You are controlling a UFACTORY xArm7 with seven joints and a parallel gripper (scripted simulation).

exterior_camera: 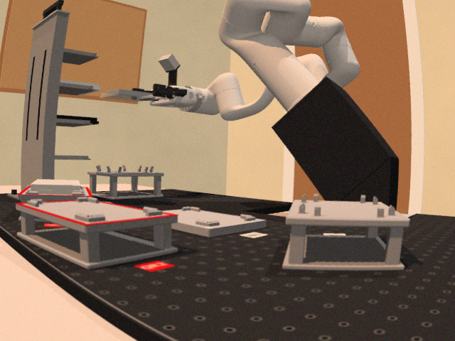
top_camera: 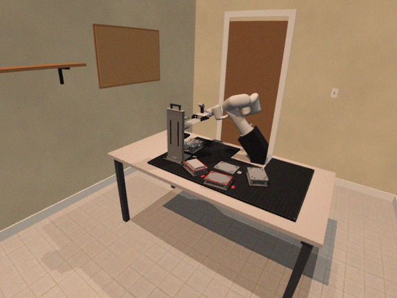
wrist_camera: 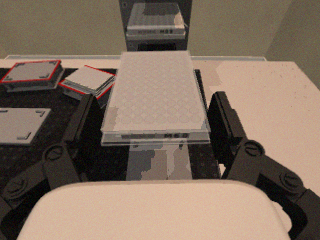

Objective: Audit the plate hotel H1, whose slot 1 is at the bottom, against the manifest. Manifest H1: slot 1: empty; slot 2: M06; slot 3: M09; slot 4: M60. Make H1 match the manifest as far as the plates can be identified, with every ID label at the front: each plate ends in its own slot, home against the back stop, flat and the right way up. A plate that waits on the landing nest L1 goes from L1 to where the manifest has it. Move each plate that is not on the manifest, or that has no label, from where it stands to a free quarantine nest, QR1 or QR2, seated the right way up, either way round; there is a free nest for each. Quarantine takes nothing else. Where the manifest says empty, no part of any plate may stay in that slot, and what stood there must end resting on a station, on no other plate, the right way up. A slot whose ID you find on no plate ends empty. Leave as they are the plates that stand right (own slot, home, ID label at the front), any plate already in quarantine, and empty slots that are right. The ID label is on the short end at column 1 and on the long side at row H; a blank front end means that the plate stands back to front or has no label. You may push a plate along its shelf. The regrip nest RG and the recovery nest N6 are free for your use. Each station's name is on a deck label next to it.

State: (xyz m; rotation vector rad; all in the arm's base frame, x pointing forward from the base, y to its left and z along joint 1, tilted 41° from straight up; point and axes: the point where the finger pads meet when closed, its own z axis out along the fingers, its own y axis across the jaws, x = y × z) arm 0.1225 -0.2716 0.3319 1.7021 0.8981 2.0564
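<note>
My hand is 50 mm short of the clear plate, 20 mm above it and 10 mm to the right of it. From my hand the other things lie so: hotel tower: 310 mm ahead, 70 mm below, 50 mm to the left; black plate: 230 mm ahead, 90 mm below, 30 mm to the left; RG label: 270 mm below, 50 mm behind, 10 mm to the right.
</note>
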